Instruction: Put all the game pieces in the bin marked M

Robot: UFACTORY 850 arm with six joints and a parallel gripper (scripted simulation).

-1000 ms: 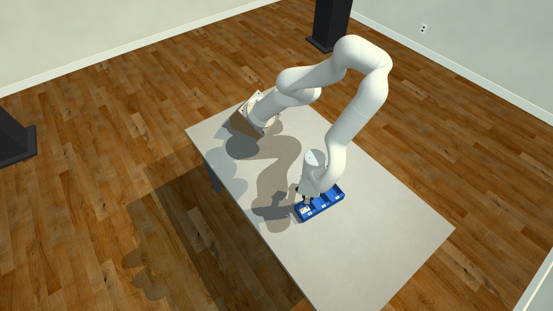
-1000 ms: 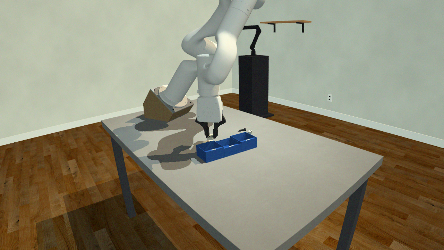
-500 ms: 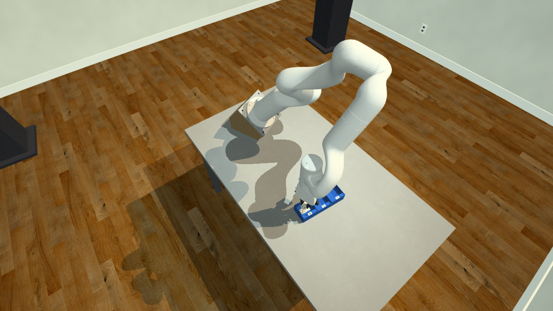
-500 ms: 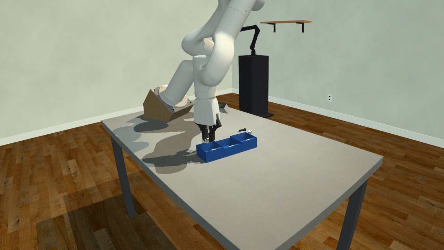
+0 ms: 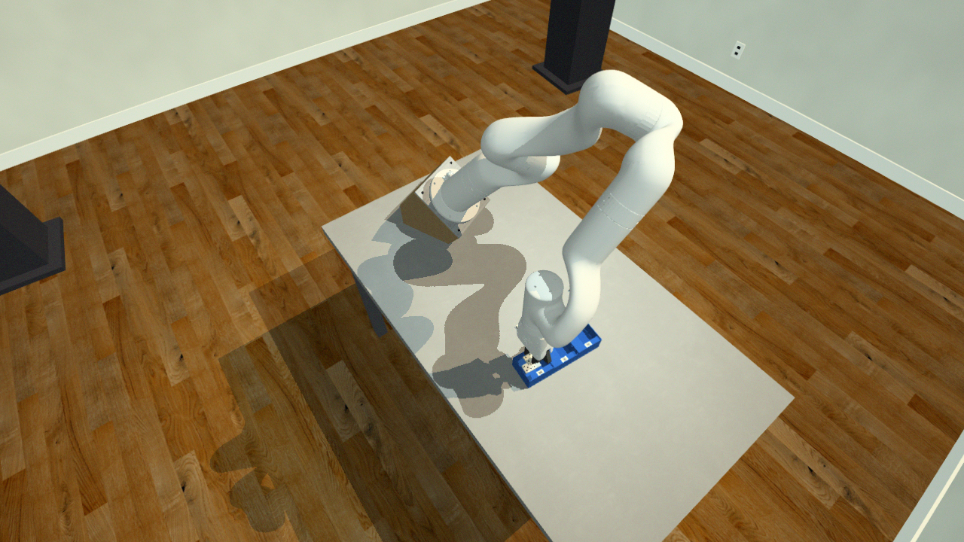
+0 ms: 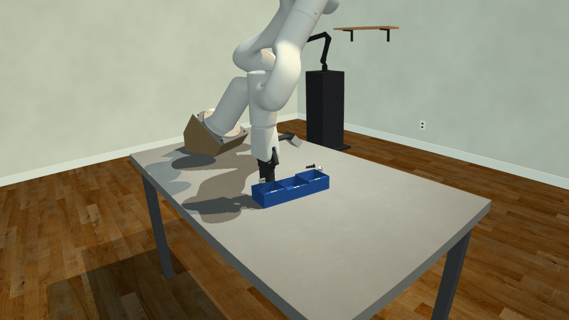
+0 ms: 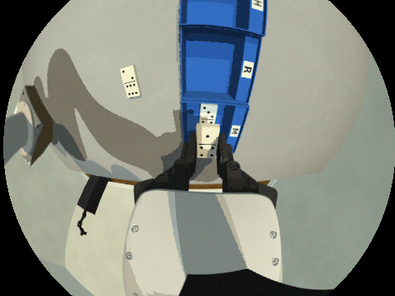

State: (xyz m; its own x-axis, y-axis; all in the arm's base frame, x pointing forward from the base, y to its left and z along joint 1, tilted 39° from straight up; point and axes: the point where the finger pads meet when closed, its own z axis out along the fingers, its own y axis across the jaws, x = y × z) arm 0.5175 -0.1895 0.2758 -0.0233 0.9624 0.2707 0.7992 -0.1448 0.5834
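Now: hand 80 mm above the white domino. Round my hand: blue three-part bin: 10 mm ahead, 80 mm to the left, 70 mm below; then white part: 100 mm behind, 290 mm to the left, 80 mm below; then black bolt: 140 mm behind, 280 mm to the left, 80 mm below.
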